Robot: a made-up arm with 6 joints.
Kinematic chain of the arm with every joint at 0, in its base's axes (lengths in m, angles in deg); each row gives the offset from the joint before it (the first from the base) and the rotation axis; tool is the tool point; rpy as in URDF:
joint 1: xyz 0 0 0.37 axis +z
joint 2: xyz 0 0 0 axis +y
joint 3: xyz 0.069 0 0.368 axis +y
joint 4: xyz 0.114 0 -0.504 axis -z
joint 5: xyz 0 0 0 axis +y
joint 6: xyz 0.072 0 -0.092 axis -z
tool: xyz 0 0 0 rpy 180 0 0
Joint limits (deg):
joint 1: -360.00..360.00
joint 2: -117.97..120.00
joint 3: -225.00..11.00
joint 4: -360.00..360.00
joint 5: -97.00..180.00
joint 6: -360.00..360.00
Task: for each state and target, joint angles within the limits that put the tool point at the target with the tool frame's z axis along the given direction. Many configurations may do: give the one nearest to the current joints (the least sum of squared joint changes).
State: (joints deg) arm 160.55 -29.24 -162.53 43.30 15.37 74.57
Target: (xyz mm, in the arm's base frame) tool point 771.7 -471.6 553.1 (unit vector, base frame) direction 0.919 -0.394 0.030
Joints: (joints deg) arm 144.19 -65.13 -190.47 45.61 -17.77 74.57
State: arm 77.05 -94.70 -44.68 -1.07 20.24 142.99
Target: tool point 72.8 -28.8 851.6 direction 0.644 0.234 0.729
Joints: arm 50.62 -91.94 -25.75 43.23 -30.65 142.99
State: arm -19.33 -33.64 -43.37 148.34 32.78 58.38
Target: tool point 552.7 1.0 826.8 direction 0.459 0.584 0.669
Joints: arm -4.15 -20.82 -62.30 139.22 70.58 58.38
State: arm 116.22 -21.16 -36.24 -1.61 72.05 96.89
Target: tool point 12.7 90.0 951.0 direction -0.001 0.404 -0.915
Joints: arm 73.28 -65.90 -66.41 7.13 109.27 96.89
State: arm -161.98 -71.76 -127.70 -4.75 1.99 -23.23
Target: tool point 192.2 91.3 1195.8 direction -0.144 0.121 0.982
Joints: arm -165.22 -61.83 -89.69 22.40 -23.80 -23.23
